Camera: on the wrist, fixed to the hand. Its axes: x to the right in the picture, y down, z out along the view.
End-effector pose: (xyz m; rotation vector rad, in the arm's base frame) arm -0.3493 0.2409 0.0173 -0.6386 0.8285 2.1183
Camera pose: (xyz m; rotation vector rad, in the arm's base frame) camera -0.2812 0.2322 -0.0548 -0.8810 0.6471 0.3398
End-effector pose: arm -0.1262 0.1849 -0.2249 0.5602 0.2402 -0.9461
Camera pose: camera -0.1823 0.1844 -0.3072 1.0765 0.7763 -2.4907
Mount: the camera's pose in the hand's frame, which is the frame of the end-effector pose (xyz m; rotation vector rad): 0.0037 -0.0747 -0.0657 0.5750 0.3379 -1.5748
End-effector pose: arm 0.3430 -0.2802 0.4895 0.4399 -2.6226 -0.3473
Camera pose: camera 0.3895 -0.3610 0.5244 2.4042 -1.4595 0.0694
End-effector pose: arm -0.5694 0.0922 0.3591 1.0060 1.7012 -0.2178
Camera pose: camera -0.6688 0.0866 0.3567 -0.2037 2.4635 -1.6691
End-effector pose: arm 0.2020 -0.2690 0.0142 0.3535 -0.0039 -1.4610
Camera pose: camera 0.1442 -0.2624 -0.0666 -1.2110 -0.1579 2.8461
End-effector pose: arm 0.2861 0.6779 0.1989 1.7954 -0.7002 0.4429
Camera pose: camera 0.3405 0.7555 0.1685 2.1182 1.2021 -0.1850
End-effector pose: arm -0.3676 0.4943 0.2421 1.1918 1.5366 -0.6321
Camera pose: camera -0.4623 0.5246 0.2460 -0.1581 -2.3482 1.8851
